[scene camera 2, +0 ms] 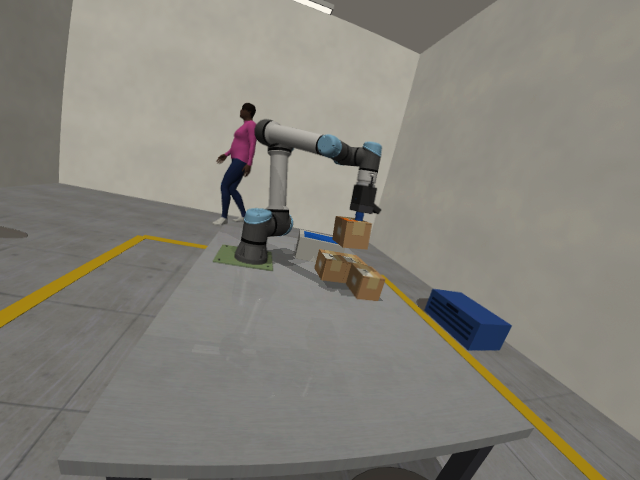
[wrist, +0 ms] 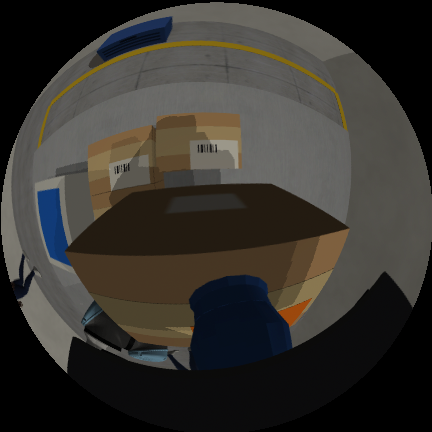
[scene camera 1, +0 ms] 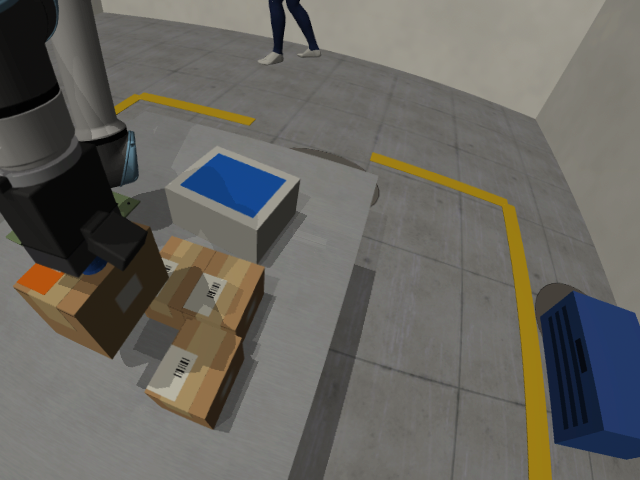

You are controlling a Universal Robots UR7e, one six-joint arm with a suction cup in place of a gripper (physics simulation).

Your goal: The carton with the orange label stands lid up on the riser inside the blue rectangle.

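Frame: origin at the arm's base, x right, y ahead, z up, level; centimetres.
Seen in the pictures: hand, its tool point: (wrist: 226, 281) (scene camera 1: 97, 270); arm's base, origin of its link: (scene camera 2: 251, 258).
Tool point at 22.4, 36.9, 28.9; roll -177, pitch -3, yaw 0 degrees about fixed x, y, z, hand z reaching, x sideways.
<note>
Pixels of each thing's middle, then the offset from my tool point to it, as dx, dy, dz. "spot": a spot on its surface instead. Level surfaces: height alone.
- carton with the orange label, middle of its body: (wrist: 208, 265) (scene camera 1: 99, 281) (scene camera 2: 350, 231) -0.6, -1.9, -4.1
- pale grey riser, middle of its body: (scene camera 1: 234, 201) (wrist: 62, 220) (scene camera 2: 319, 247) -39.9, +1.1, -23.5
- blue rectangle, middle of its body: (scene camera 1: 233, 182) (wrist: 50, 228) (scene camera 2: 321, 237) -39.9, +1.1, -17.5
- table, height of its surface: dz -29.5
- partly hidden, a spot on its surface: (scene camera 1: 178, 248) spot: -19.2, -2.5, -19.2
The carton with the orange label (scene camera 1: 121, 304) (scene camera 2: 352, 235) (wrist: 150, 280) hangs lid up in the air, well above the table. My suction gripper (scene camera 1: 94, 266) (scene camera 2: 359, 215) (wrist: 235, 320) is shut on its top face, beside the orange label. The pale grey riser (scene camera 1: 222, 227) (scene camera 2: 306, 249) stands on the table, with the blue rectangle (scene camera 1: 235, 183) (scene camera 2: 319, 237) (wrist: 51, 215) on its top. No carton stands on that rectangle. The riser's right part is hidden behind the held carton in the second scene view.
Three barcode cartons stand on the table (scene camera 1: 289, 356) (scene camera 2: 289, 372): a near one (scene camera 1: 206, 377) (scene camera 2: 368, 286), one behind it (scene camera 1: 242, 273) and one partly hidden (scene camera 1: 178, 248). A blue cabinet (scene camera 1: 599, 372) (scene camera 2: 465, 317) is on the floor. A person (scene camera 2: 242, 144) stands behind the arm.
</note>
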